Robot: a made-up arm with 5 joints. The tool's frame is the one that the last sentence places. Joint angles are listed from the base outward.
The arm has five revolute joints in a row. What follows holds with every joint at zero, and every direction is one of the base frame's.
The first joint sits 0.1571 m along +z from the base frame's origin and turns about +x.
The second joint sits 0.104 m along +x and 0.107 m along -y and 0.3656 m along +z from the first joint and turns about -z.
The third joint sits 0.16 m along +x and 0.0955 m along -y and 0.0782 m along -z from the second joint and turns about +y.
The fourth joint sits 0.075 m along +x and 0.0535 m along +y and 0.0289 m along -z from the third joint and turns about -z.
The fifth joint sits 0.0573 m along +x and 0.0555 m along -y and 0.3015 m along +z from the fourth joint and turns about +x.
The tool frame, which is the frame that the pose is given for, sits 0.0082 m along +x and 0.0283 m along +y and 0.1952 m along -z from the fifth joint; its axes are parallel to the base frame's.
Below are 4 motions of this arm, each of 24 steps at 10 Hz.
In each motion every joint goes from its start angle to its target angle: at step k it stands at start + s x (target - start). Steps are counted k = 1, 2, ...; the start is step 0. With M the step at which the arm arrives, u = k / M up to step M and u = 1 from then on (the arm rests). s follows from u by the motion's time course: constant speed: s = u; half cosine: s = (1 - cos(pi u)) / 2; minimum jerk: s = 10 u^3 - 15 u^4 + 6 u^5.
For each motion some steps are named. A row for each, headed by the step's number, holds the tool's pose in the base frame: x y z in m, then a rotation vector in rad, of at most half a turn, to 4 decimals.
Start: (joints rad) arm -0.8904 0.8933 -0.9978 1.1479 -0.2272
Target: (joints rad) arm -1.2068 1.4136 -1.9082 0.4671 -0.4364
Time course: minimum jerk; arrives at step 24
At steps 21, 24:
21: -0.0560 0.2473 0.4558 1.5391 2.6216 0.5113
24: -0.0573 0.2493 0.4519 1.5408 2.5996 0.4905

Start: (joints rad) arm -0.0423 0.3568 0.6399 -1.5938 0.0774
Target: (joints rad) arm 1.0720 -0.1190 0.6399 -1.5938 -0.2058
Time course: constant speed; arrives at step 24
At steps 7, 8, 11, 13, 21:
7: 0.3901 -0.2204 0.3936 0.7744 0.2359 1.3949
8: 0.3925 -0.2255 0.3834 0.7983 0.1987 1.4246
11: 0.3990 -0.2377 0.3532 0.8673 0.0781 1.5085
13: 0.4029 -0.2435 0.3338 0.9107 -0.0097 1.5595
21: 0.4146 -0.2530 0.2655 1.0613 -0.4158 1.7137

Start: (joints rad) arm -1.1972 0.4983 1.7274 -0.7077 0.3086
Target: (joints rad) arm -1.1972 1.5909 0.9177 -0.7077 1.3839
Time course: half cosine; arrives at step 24
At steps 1, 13, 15, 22, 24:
1: 0.3249 0.0849 0.4057 0.2461 1.0847 -0.8230
13: 0.3347 0.1355 0.6139 0.7465 0.0768 -0.8362
15: 0.3095 0.1522 0.6669 0.8441 -0.1495 -0.7917
22: 0.2114 0.2068 0.7707 1.0283 -0.6611 -0.6206
24: 0.2043 0.2108 0.7754 1.0369 -0.6901 -0.6077

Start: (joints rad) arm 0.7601 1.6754 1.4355 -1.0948 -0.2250
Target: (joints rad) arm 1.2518 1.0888 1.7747 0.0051 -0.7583
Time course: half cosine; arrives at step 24
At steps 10, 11, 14, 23, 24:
10: 0.0468 -0.2868 -0.0794 1.8723 1.0488 0.0118
11: 0.0425 -0.2783 -0.0910 1.8396 1.1320 0.0913
14: 0.0301 -0.2603 -0.1254 1.7038 1.3499 0.3647
23: 0.0279 -0.2528 -0.1991 1.3047 1.5825 0.9550
24: 0.0282 -0.2529 -0.2001 1.2990 1.5836 0.9621

